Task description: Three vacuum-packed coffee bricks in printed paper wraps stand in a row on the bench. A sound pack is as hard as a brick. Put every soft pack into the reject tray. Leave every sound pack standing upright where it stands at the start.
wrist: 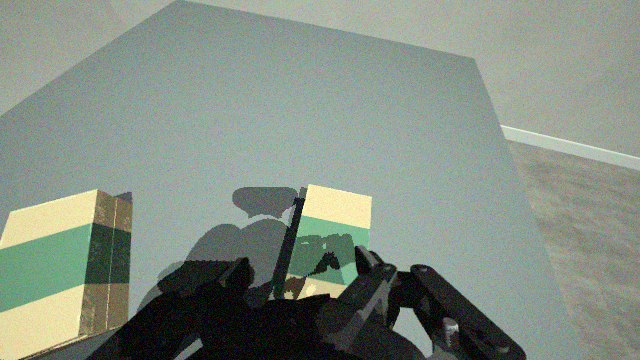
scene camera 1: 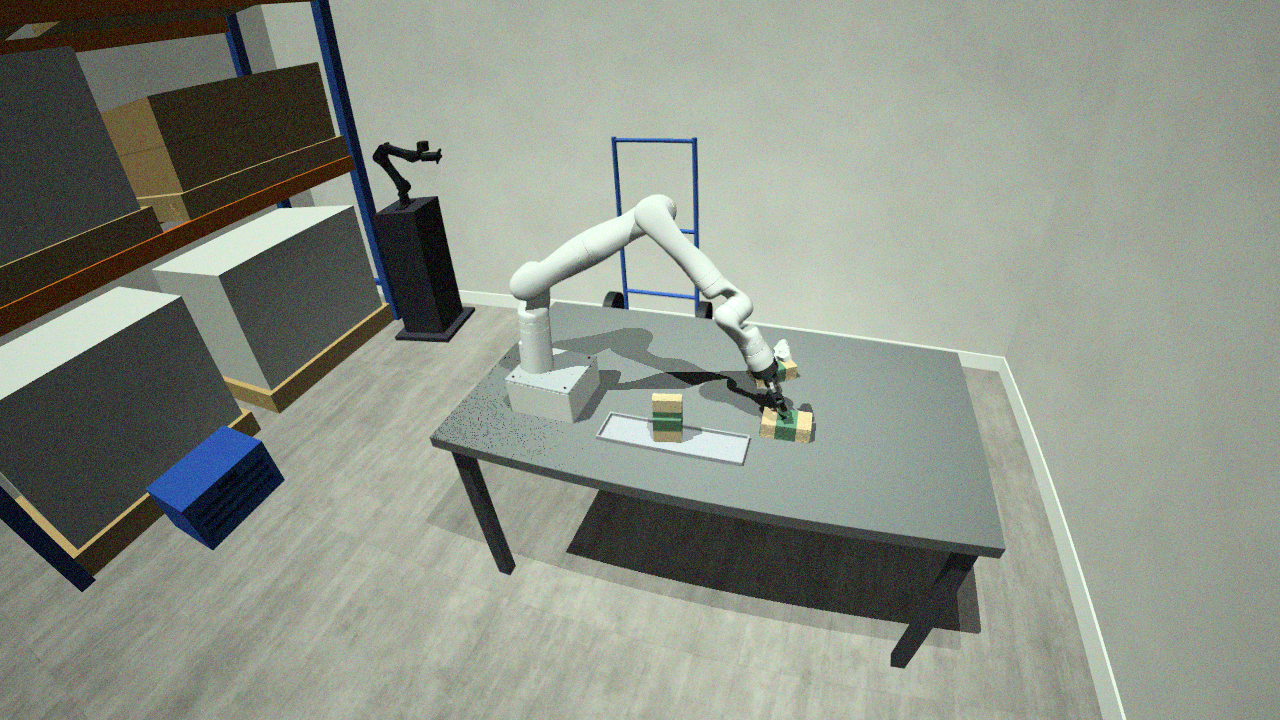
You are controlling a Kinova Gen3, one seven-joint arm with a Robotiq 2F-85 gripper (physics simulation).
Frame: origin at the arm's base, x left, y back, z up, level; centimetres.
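Seen in the pictures: gripper, between the fingertips: (wrist: 303,263) (scene camera 1: 782,401); arm's base, origin of its link: (scene camera 1: 539,365).
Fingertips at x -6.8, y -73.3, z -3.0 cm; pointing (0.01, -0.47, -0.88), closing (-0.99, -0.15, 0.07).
Pixels of each thing's top centre, then the offset from my fingertips to it. Level surfaces: height alone.
- coffee pack, centre of its top: (scene camera 1: 667,409) dy +31.6, dx -8.5, dz +1.7 cm
- third pack, centre of its top: (wrist: 39,266) (scene camera 1: 772,363) dy +1.7, dx +24.1, dz -3.8 cm
- grey bench, height of its surface: dz -8.7 cm
One coffee pack (scene camera 1: 666,417), cream with a green band, stands upright in the grey reject tray (scene camera 1: 726,455). A second pack (scene camera 1: 802,427) (wrist: 334,205) lies on its long side on the bench, right of the tray in the scene view. A third pack (scene camera 1: 789,368) (wrist: 45,261) also lies on its long side, farther back; the arm partly hides it in the scene view. My gripper (scene camera 1: 781,412) (wrist: 303,263) is open and empty, above the second pack. In the wrist view its right fingertip overlaps that pack's right edge and its left fingertip is off to the left.
The grey bench (scene camera 1: 886,447) (wrist: 320,115) carries the arm's white base box (scene camera 1: 547,394) at the left. Behind the bench stands a blue hand truck (scene camera 1: 654,139); a black pedestal (scene camera 1: 420,268) with a small arm and a storage rack (scene camera 1: 344,152) stand left.
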